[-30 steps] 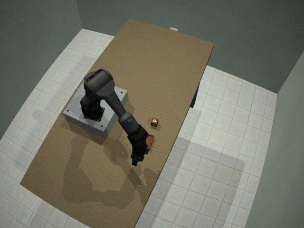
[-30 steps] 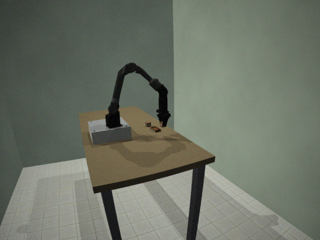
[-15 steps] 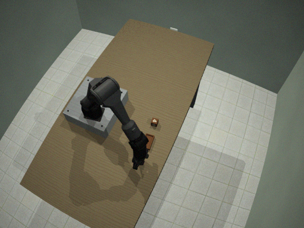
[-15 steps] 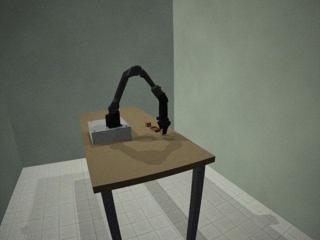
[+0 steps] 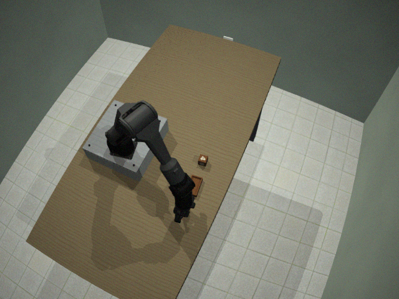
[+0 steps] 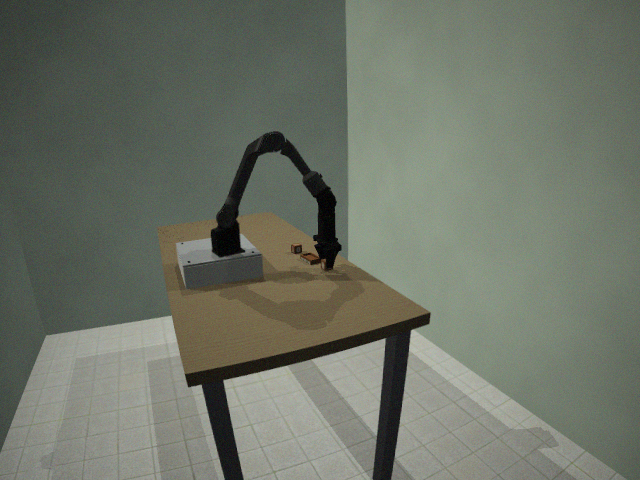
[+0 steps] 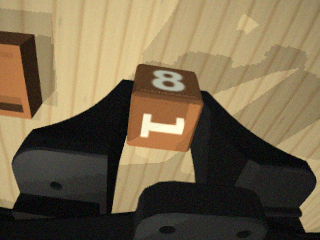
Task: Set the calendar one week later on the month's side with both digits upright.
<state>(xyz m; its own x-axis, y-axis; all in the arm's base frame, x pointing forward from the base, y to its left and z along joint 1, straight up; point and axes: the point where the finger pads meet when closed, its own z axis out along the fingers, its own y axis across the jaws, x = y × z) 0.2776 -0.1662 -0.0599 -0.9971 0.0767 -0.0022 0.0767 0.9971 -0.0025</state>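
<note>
My gripper is now 220 mm to the right of the cube and 20 mm short of it. The rest, counted from my hand: brown tray: 110 mm to the left, 10 mm below, 10 mm ahead.
</note>
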